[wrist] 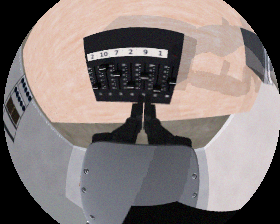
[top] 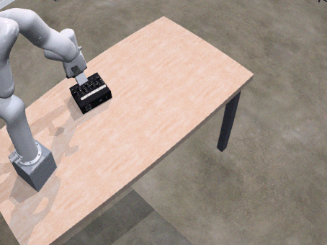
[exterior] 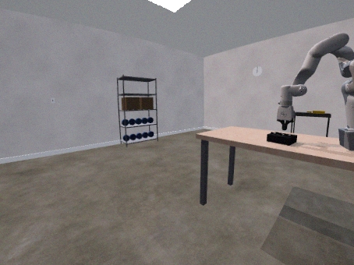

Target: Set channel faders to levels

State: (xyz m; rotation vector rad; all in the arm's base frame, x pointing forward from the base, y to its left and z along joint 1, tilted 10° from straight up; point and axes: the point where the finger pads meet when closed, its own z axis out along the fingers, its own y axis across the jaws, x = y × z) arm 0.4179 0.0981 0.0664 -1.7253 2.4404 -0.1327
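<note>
Right now the fader cap is 3 cm ahead of my hand, 4 cm to the right of it and 5 cm below it.
</note>
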